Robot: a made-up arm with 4 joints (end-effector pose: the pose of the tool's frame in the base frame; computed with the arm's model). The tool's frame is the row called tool. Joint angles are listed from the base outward.
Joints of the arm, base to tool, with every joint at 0 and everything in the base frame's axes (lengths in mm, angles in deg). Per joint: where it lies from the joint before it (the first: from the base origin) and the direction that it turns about. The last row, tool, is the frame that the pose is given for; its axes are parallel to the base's.
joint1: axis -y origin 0 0 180
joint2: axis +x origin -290 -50 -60
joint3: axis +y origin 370 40 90
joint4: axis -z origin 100 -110 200
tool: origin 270 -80 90
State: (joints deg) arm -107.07 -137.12 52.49 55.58
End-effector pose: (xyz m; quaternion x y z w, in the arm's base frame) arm -0.0449 0.2783 -0.2494 -0.8995 -0.0674 0.3473 0.2563
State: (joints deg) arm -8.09 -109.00 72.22 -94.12
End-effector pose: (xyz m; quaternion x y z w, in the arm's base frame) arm 0.3642 -0.0923 -0.1367 -0.1959 0.7602 0.0305 0.6188
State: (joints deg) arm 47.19 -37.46 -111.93 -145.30
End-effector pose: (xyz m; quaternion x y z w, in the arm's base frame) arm 0.0536 0.0144 -0.0884 0.9699 0.0189 -0.2151 0.1129
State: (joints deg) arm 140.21 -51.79 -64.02 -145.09
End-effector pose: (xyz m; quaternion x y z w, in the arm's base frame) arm 0.2192 0.1600 0.1091 -0.9422 0.0640 -0.2609 0.2004
